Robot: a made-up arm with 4 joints.
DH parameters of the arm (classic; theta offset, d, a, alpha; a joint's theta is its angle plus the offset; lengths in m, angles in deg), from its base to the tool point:
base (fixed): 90 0.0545 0 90
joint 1: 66.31 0 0.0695 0
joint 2: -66.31 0.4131 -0.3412 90
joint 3: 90 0.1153 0.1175 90
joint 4: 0 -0.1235 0.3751 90
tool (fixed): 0 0.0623 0 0
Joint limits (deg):
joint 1: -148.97..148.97
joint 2: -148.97..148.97
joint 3: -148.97..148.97
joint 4: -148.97..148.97
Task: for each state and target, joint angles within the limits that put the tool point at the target. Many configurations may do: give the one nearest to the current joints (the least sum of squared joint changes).
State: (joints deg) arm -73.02 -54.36 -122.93 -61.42
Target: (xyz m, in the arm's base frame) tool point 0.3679 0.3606 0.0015
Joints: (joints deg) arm -72.72 -53.71 -138.61 -72.77
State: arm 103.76 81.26 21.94 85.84
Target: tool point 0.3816 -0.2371 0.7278
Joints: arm 124.13 115.15 52.63 100.59
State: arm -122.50 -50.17 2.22 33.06
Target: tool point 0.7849 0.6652 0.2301
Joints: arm -130.93 -57.48 18.23 43.59
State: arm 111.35 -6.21 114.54 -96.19
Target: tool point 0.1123 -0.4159 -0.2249
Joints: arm 91.93 -21.68 144.19 -54.97
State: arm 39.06 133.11 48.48 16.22
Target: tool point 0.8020 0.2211 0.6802
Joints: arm 67.30 143.69 8.87 48.46
